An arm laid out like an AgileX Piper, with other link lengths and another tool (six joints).
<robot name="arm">
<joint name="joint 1" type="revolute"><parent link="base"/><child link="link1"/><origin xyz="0 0 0.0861"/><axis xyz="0 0 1"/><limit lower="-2.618" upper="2.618"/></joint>
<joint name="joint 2" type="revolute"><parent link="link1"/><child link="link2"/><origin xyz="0 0 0"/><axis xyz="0 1 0"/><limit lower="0" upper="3.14"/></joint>
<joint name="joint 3" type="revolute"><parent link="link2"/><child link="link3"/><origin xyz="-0.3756 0 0.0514"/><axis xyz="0 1 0"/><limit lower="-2.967" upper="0"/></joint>
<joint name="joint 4" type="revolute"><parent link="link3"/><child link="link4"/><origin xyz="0.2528 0 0.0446"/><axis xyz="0.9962 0 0.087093"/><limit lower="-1.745" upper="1.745"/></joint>
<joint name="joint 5" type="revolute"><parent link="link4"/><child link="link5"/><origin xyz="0 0 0"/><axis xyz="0 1 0"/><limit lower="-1.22" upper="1.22"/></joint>
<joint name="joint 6" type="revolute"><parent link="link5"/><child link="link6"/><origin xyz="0.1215 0 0.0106"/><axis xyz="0.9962 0 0.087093"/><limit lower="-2.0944" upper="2.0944"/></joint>
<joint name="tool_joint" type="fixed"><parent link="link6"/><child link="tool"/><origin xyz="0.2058 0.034 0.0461" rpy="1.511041 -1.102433 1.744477"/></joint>
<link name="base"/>
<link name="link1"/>
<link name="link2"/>
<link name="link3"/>
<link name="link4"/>
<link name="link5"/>
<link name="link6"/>
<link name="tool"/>
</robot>
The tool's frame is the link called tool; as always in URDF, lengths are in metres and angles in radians.
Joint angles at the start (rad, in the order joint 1, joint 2, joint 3, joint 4, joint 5, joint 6):
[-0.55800 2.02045 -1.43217 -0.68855 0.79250 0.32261]
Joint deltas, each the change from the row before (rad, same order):
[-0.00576 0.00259 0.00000 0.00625 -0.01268 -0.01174]
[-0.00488 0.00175 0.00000 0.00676 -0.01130 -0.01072]
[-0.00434 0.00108 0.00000 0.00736 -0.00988 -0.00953]
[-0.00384 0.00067 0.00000 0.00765 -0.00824 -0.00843]
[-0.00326 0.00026 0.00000 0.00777 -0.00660 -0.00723]
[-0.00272 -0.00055 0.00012 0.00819 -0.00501 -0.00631]
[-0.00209 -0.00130 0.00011 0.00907 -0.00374 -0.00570]
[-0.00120 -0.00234 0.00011 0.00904 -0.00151 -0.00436]
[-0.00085 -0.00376 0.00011 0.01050 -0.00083 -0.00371]
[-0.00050 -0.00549 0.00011 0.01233 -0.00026 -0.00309]
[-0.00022 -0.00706 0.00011 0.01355 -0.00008 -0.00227]
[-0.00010 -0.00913 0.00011 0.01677 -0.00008 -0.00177]
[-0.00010 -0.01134 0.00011 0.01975 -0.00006 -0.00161]
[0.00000 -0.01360 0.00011 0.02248 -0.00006 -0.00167]
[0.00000 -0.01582 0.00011 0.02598 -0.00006 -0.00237]
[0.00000 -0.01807 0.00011 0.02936 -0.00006 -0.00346]
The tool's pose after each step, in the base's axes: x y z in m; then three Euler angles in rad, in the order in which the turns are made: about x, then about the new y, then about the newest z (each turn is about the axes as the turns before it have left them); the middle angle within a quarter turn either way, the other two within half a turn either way. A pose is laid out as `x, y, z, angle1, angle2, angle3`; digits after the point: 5 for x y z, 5 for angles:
0.43862, -0.40942, 0.01808, 2.67212, 0.06741, -0.00044
0.44031, -0.41007, 0.01704, 2.67576, 0.07488, -0.00438
0.44185, -0.41047, 0.01630, 2.67953, 0.08203, -0.00676
0.44313, -0.41066, 0.01572, 2.68342, 0.08835, -0.00792
0.44417, -0.41062, 0.01529, 2.68738, 0.09386, -0.00796
0.44499, -0.41031, 0.01517, 2.69145, 0.09883, -0.00685
0.44577, -0.40961, 0.01536, 2.69587, 0.10374, -0.00470
0.44630, -0.40857, 0.01601, 2.70011, 0.10786, -0.00144
0.44696, -0.40719, 0.01735, 2.70461, 0.11302, 0.00365
0.44781, -0.40541, 0.01957, 2.70941, 0.11968, 0.01083
0.44891, -0.40337, 0.02264, 2.71410, 0.12798, 0.01984
0.45039, -0.40081, 0.02675, 2.71961, 0.13891, 0.03187
0.45219, -0.39779, 0.03200, 2.72564, 0.15249, 0.04652
0.45432, -0.39428, 0.03847, 2.73198, 0.16883, 0.06323
0.45679, -0.39016, 0.04609, 2.73906, 0.18809, 0.08180
0.45957, -0.38541, 0.05491, 2.74674, 0.21036, 0.10162

